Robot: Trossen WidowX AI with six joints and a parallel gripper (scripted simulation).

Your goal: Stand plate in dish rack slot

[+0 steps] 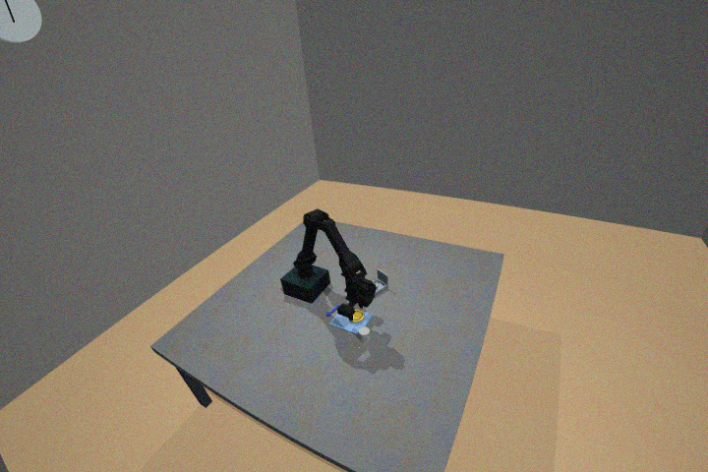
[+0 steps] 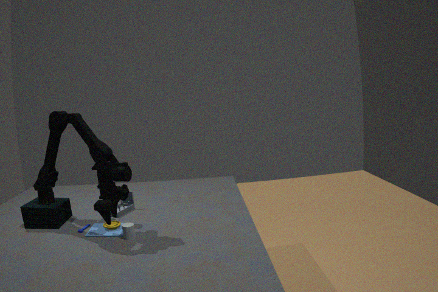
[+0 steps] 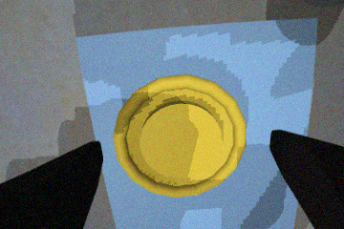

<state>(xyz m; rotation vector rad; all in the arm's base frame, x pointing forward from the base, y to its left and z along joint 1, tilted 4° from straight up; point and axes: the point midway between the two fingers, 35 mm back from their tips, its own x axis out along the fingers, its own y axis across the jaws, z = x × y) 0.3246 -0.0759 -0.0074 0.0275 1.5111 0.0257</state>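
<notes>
The yellow plate lies 1 cm behind my gripper tip and 2 cm below it. Round my gripper tip: light blue mat 2 cm behind, 1 cm to the right, 3 cm below; then dish rack 3 cm behind, 20 cm to the left, 1 cm below; then white cup 8 cm ahead, 8 cm to the right, 1 cm below.
</notes>
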